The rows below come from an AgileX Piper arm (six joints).
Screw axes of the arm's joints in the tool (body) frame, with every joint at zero. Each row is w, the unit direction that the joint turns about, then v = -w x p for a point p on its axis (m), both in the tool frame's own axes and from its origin. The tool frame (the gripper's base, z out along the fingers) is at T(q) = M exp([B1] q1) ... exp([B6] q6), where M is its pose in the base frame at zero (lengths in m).
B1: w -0.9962 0 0.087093 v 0.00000 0.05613 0.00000
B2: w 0 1 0 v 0.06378 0.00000 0.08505
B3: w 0 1 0 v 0.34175 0.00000 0.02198
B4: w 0 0 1 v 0.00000 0.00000 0.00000
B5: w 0 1 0 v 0.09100 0.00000 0.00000
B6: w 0 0 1 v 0.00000 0.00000 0.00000
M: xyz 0.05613 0.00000 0.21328 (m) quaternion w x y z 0.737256 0 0.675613 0
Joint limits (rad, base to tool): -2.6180..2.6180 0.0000..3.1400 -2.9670..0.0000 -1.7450..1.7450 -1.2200..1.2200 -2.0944..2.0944
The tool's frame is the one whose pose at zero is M.
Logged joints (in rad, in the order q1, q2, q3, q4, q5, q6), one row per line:
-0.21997, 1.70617, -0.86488, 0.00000, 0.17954, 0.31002
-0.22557, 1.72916, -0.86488, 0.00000, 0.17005, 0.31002
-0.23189, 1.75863, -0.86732, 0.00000, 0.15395, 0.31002
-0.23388, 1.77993, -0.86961, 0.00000, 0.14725, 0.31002
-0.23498, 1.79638, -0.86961, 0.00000, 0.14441, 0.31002
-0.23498, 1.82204, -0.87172, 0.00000, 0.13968, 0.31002
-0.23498, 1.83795, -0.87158, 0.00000, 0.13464, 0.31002
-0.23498, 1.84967, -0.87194, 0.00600, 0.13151, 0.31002
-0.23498, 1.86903, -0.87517, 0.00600, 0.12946, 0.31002
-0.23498, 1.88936, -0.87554, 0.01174, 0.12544, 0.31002
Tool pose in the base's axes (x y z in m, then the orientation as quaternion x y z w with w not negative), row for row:
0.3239, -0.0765, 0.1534, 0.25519, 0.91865, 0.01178, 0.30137
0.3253, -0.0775, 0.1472, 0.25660, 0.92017, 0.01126, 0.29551
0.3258, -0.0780, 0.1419, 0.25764, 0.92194, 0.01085, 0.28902
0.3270, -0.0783, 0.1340, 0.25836, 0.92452, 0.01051, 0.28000
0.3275, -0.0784, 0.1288, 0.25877, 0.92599, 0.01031, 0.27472
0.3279, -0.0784, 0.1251, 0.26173, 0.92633, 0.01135, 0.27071
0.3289, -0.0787, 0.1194, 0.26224, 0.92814, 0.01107, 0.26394
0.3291, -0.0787, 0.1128, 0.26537, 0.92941, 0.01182, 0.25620
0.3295, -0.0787, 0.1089, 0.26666, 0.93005, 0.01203, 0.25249
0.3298, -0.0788, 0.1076, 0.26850, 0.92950, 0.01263, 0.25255
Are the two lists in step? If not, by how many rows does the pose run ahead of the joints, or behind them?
The pose runs 2 rows ahead of the joints: the pose in row i belongs to the joints in row i + 2.
